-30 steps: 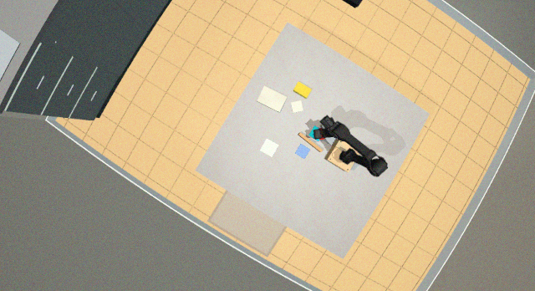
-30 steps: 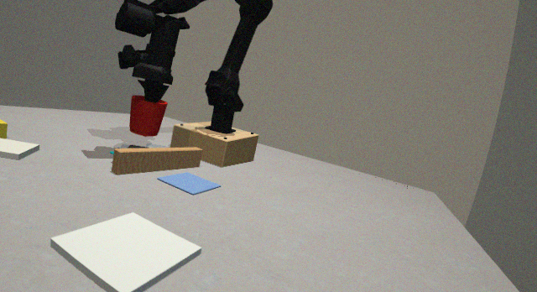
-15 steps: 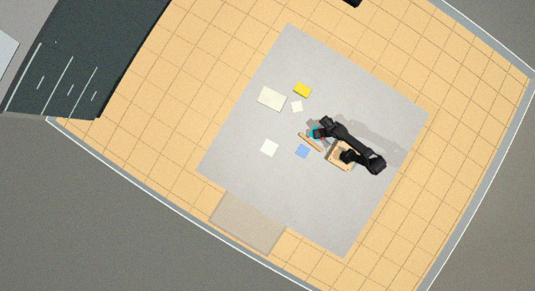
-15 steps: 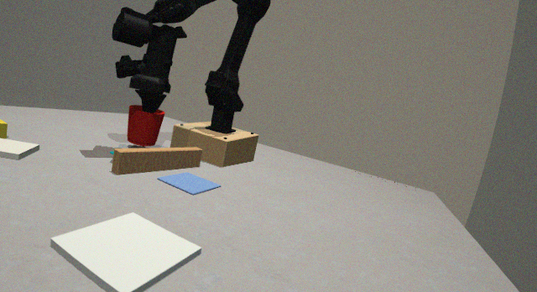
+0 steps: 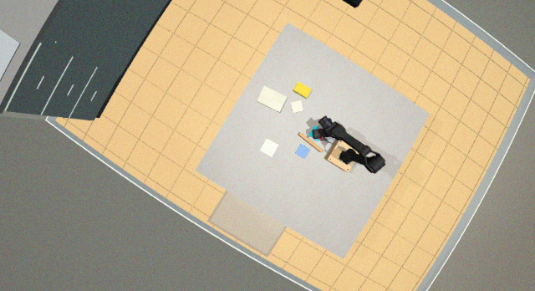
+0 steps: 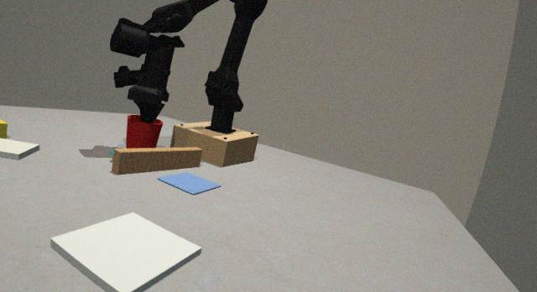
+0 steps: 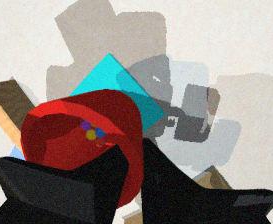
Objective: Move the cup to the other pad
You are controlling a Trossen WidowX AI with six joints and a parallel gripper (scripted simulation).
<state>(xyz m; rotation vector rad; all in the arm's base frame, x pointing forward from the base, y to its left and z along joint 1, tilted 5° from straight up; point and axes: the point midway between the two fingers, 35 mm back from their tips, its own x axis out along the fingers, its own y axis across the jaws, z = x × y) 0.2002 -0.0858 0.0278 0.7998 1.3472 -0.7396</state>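
My gripper tip is now 30 mm short of the cyan pad, 10 mm to the right of it and 60 mm above it. Also, from my gripper tip: red cup (30 mm ahead, 20 mm to the left); then blue pad (60 mm ahead, 170 mm to the left, 60 mm below); then wooden bar (50 mm ahead, 90 mm to the left, 40 mm below).
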